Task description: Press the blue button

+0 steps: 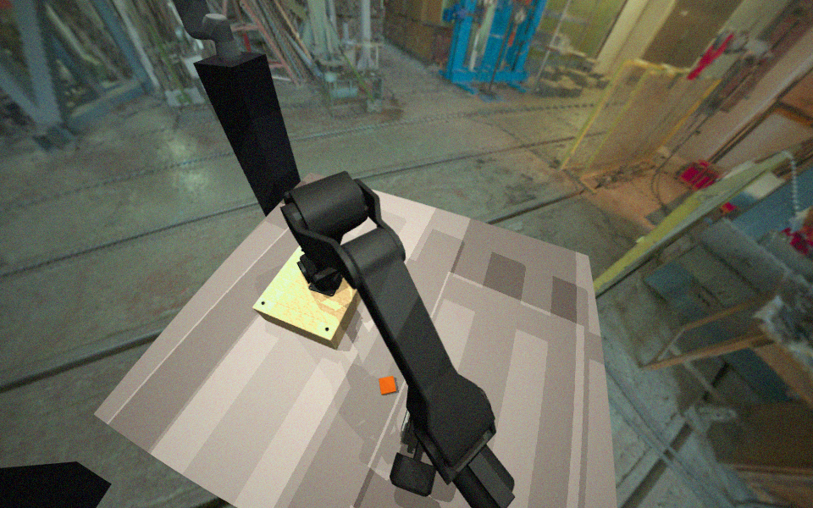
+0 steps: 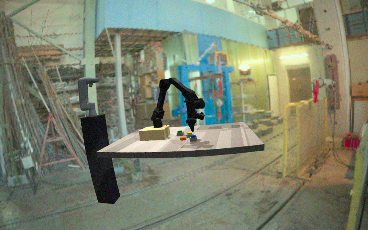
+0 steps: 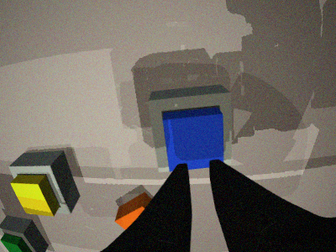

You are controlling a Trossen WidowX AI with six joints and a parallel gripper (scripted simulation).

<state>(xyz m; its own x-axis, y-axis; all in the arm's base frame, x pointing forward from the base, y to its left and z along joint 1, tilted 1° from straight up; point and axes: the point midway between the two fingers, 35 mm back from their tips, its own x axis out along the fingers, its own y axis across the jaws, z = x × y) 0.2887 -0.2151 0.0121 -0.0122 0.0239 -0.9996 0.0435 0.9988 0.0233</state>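
My gripper tip is now 3 cm above the blue button. From my gripper tip the other things lie so: yellow button: 13 cm to the left, 3 cm below, 3 cm behind; green button: 22 cm to the left, 12 cm behind, 3 cm below; orange block: 8 cm behind, 6 cm below, 5 cm to the left.
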